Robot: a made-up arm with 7 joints. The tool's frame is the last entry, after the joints. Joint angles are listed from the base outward. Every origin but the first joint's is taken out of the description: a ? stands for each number. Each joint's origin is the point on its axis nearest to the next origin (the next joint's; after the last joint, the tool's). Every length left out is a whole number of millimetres.
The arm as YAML. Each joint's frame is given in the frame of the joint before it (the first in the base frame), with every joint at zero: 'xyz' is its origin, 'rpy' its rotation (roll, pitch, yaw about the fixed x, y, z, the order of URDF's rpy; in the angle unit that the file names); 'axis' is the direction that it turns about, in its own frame. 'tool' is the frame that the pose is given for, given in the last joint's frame.
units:
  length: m
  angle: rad
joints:
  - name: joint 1
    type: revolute
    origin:
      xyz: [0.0, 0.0, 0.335]
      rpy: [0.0, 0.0, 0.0]
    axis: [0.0, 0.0, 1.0]
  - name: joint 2
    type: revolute
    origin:
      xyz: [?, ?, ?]
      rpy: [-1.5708, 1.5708, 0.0]
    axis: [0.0, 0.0, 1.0]
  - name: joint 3
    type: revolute
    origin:
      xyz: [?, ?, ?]
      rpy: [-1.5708, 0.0, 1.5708]
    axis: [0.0, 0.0, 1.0]
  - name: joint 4
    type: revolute
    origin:
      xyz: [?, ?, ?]
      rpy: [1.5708, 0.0, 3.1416]
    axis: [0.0, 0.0, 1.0]
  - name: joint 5
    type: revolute
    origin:
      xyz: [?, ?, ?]
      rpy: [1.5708, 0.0, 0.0]
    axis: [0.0, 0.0, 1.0]
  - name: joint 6
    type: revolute
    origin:
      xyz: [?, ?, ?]
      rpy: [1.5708, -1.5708, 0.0]
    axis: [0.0, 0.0, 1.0]
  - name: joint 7
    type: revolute
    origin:
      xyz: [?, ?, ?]
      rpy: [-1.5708, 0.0, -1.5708]
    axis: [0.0, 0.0, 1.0]
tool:
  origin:
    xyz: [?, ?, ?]
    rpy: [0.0, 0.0, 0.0]
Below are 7 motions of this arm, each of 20 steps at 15 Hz.
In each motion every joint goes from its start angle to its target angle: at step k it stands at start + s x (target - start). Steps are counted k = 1, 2, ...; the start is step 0. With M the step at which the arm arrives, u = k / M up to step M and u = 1 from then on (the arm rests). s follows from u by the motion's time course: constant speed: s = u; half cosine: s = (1 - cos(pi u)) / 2; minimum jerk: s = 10 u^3 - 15 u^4 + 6 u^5.
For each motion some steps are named. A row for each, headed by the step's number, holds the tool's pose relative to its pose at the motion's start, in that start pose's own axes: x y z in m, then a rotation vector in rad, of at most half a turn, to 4 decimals.
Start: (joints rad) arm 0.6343 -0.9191 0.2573 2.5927 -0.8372 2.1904 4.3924
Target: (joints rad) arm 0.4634 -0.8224 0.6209 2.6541 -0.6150 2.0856 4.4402
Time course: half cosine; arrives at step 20
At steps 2, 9, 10, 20:
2: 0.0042 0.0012 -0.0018 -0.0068 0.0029 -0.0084
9: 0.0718 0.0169 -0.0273 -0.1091 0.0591 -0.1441
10: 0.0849 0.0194 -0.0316 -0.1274 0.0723 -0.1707
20: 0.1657 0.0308 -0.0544 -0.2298 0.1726 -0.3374

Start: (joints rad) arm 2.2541 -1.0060 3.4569 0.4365 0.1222 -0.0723 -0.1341
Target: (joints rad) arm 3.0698 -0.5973 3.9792 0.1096 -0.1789 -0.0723 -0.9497
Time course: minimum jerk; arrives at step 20
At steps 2, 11, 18, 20:
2: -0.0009 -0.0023 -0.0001 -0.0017 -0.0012 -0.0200
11: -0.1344 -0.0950 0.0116 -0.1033 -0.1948 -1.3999
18: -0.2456 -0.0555 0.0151 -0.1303 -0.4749 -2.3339
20: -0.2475 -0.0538 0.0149 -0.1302 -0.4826 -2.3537

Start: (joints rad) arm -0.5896 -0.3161 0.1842 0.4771 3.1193 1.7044 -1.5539
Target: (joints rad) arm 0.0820 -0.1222 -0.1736 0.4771 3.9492 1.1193 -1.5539
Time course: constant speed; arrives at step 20
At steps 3, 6, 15, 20:
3: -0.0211 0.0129 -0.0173 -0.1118 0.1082 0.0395
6: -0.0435 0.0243 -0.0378 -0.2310 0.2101 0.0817
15: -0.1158 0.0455 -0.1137 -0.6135 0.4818 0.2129
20: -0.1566 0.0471 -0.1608 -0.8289 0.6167 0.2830

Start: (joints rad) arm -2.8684 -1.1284 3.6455 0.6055 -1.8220 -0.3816 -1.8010
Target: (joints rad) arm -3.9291 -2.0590 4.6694 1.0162 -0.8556 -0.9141 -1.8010
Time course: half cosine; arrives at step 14
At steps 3, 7, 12, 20:
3: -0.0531 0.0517 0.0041 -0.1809 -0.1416 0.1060
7: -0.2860 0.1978 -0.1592 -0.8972 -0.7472 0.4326
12: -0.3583 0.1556 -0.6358 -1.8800 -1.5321 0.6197
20: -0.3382 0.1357 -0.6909 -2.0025 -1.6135 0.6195

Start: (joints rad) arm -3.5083 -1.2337 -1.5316 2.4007 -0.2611 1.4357 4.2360
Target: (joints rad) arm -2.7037 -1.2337 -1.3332 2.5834 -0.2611 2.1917 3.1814
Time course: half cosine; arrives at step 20
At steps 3, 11, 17, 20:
3: 0.0155 0.0065 0.0265 0.0482 0.0524 -0.0782
11: 0.1924 0.0168 0.2485 0.3681 0.6795 -0.8204
17: 0.3304 -0.0228 0.3602 0.4151 1.2506 -1.2785
20: 0.3508 -0.0312 0.3735 0.4074 1.3444 -1.3375

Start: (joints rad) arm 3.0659 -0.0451 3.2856 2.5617 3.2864 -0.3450 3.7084
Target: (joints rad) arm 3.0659 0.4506 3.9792 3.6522 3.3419 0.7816 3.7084
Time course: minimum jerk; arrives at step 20
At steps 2, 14, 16, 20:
2: 0.0050 -0.0077 -0.0032 0.0180 0.0152 0.0029
14: 0.3785 -0.2291 -0.7427 1.4999 1.5241 0.7764
16: 0.3885 -0.1658 -0.8373 1.6205 1.7148 0.9587
20: 0.3894 -0.1240 -0.8829 1.6750 1.8188 1.0695

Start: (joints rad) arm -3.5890 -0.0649 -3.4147 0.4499 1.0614 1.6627 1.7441
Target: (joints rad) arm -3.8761 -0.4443 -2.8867 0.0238 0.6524 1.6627 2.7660
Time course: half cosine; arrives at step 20
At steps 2, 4, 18, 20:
2: 0.0086 -0.0050 0.0064 -0.0074 0.0162 0.0430
4: 0.0340 -0.0181 0.0251 -0.0281 0.0645 0.1672
18: 0.3687 -0.0040 0.2349 -0.1503 0.8819 1.5093
20: 0.3770 0.0007 0.2395 -0.1478 0.9122 1.5379

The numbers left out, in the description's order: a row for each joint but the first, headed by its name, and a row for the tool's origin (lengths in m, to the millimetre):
joint 2: 0.0 0.0 0.0
joint 3: -0.196 0.0 0.0
joint 4: -0.068 0.0 0.0
joint 5: 0.123 -0.544 0.0
joint 6: 0.0 0.0 0.0
joint 7: 0.073 -0.057 0.0
tool: 0.0 0.0 0.0

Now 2 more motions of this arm.
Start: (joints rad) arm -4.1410 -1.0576 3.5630 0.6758 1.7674 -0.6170 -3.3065
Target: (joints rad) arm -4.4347 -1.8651 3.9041 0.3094 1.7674 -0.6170 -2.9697
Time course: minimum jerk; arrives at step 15
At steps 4, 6, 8, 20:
4: 0.0389 -0.0619 0.0133 0.1126 0.0640 -0.0164
6: 0.0990 -0.1619 0.0093 0.2887 0.1707 -0.0456
8: 0.1645 -0.2799 -0.0373 0.4994 0.3108 -0.0894
20: 0.2304 -0.4439 -0.2083 0.8399 0.5781 -0.1965

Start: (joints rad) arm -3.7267 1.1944 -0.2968 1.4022 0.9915 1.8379 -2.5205
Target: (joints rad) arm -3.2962 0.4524 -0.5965 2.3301 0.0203 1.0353 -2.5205
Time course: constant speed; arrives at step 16
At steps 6, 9, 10, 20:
6: 0.3637 0.0724 -0.1532 -0.0866 -0.8864 -0.4149
9: 0.5808 0.0360 -0.1750 -0.2167 -1.3113 -0.6346
10: 0.6526 0.0110 -0.1736 -0.2741 -1.4483 -0.7073
20: 1.0091 -0.2705 -0.0900 -0.7835 -2.2014 -1.0922

